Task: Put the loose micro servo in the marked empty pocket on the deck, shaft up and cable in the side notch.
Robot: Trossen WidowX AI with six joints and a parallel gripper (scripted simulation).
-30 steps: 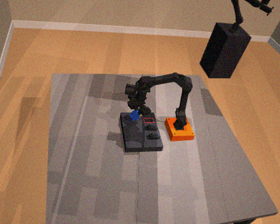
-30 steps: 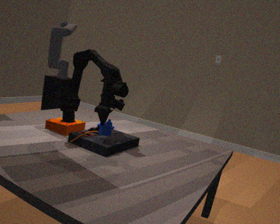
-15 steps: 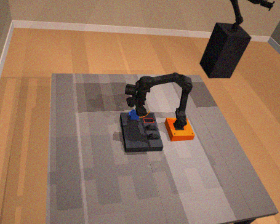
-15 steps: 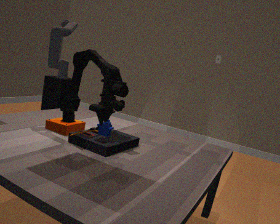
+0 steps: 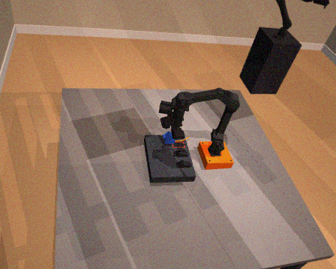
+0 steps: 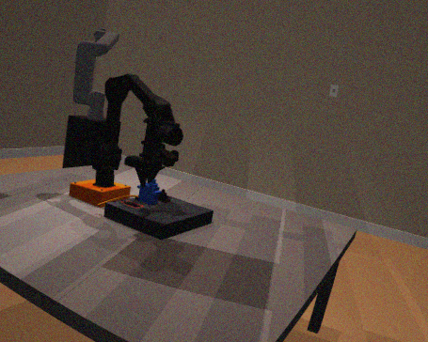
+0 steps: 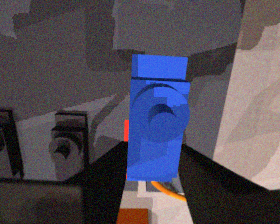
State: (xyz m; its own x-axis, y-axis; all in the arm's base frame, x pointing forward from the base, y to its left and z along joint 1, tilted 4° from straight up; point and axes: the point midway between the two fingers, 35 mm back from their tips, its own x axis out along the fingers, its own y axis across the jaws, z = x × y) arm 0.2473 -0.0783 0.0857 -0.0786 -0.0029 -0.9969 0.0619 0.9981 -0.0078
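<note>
Now: gripper tip 10 cm above the dark robot deck, 7 cm to the right of it and 7 cm short of it.
</note>
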